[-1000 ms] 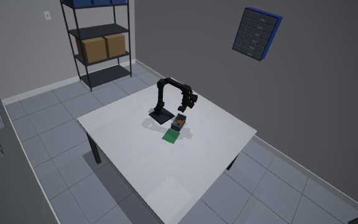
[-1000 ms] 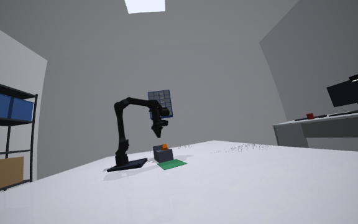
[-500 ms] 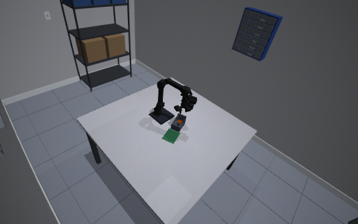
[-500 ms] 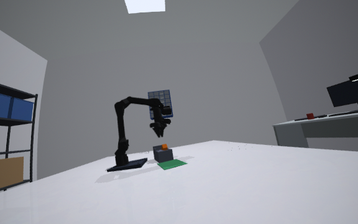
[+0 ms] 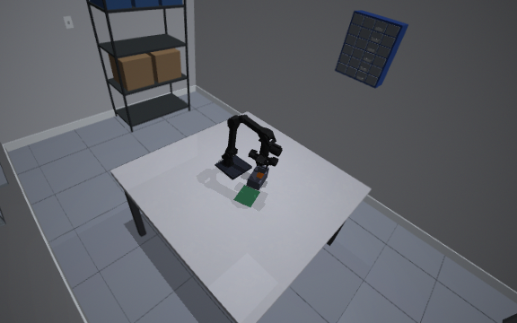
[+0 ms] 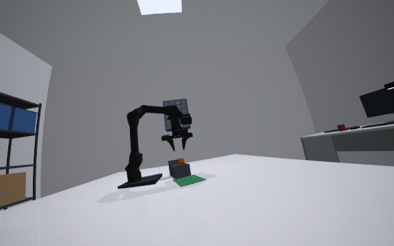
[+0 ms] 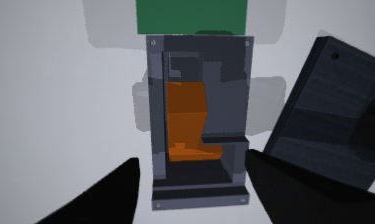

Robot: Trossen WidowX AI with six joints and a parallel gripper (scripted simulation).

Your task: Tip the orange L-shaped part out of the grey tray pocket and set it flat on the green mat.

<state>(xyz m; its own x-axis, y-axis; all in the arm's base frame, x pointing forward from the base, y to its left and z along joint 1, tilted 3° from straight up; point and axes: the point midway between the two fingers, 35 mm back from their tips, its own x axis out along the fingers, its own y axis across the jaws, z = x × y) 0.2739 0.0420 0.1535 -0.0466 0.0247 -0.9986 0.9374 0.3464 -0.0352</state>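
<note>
Now: the orange L-shaped part 10 cm below my gripper tip, 3 cm behind it and 2 cm to the left of it. Round my gripper tip: green mat 16 cm below, 15 cm to the right, 3 cm ahead.
</note>
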